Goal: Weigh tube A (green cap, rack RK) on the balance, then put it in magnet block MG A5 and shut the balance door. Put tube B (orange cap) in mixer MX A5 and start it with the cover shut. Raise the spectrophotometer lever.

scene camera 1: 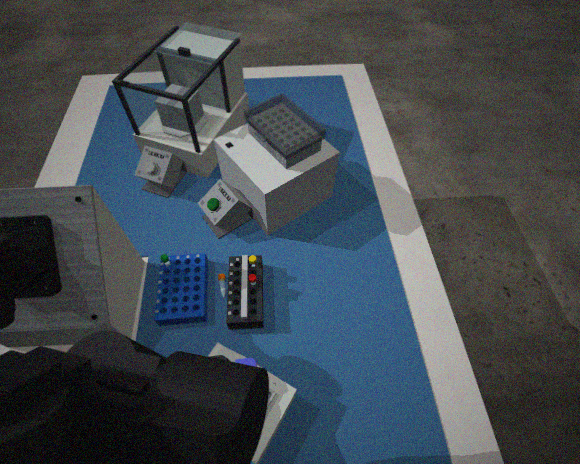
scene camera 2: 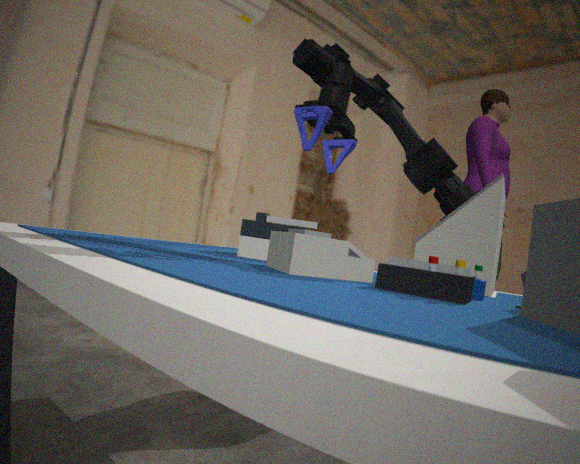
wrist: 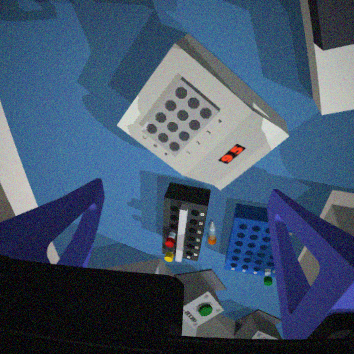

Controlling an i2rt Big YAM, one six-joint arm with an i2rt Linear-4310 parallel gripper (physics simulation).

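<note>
My gripper (scene camera 2: pixel 319 161) (wrist: pixel 185 192) is open and empty, high above the table; a blue finger partly shows in scene camera 1. Green-capped tube A (scene camera 1: pixel 164 259) (scene camera 2: pixel 478 270) (wrist: pixel 268 278) stands in a corner of the blue rack (scene camera 1: pixel 181 318) (wrist: pixel 251 212). Orange-capped tube B (scene camera 1: pixel 222 281) (wrist: pixel 212 237) is between that rack and the black magnet block (scene camera 1: pixel 245 324) (scene camera 2: pixel 425 286) (wrist: pixel 187 192), which holds yellow- and red-capped tubes. The balance (scene camera 1: pixel 177 142) has a black frame and a glass panel set back. The mixer (scene camera 1: pixel 245 150) has a grey see-through cover (scene camera 1: pixel 285 125) down over its plate. I cannot identify the spectrophotometer lever.
A white block with round wells (scene camera 2: pixel 310 255) (wrist: pixel 240 120) shows 95 in red. A green-button box (scene camera 1: pixel 225 205) (wrist: pixel 202 312) stands near the mixer, a knob box (scene camera 1: pixel 160 167) before the balance. A large grey housing (scene camera 1: pixel 75 240) is at left. A dark-topped white device (scene camera 2: pixel 252 247) (wrist: pixel 337 75) stands beyond.
</note>
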